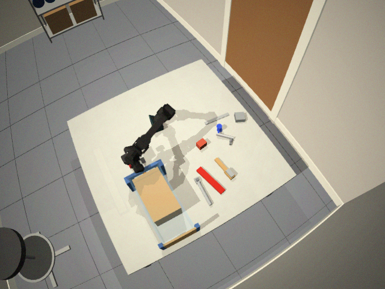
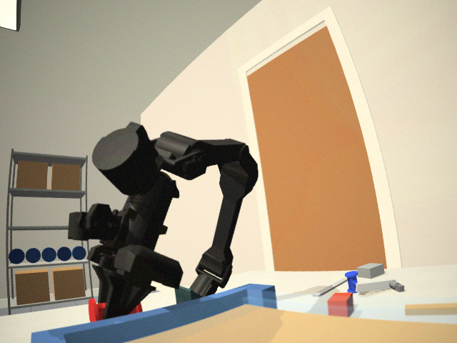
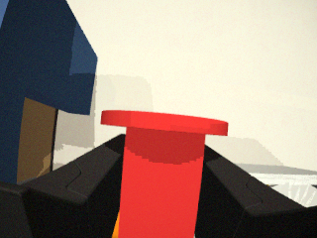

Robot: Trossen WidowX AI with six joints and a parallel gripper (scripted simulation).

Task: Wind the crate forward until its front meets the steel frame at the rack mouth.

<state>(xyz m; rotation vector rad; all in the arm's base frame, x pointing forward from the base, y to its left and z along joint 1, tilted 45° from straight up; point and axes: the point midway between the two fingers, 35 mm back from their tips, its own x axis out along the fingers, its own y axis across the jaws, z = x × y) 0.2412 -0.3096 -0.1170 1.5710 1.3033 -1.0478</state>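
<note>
The winch is 100 mm behind my gripper tip, 50 mm to the left of it and 100 mm below it. The rest, counted from my gripper tip: red bar 310 mm ahead, 400 mm to the left, 130 mm below; then wooden brush 300 mm ahead, 530 mm to the left, 110 mm below; then red grip 20 mm to the left.
</note>
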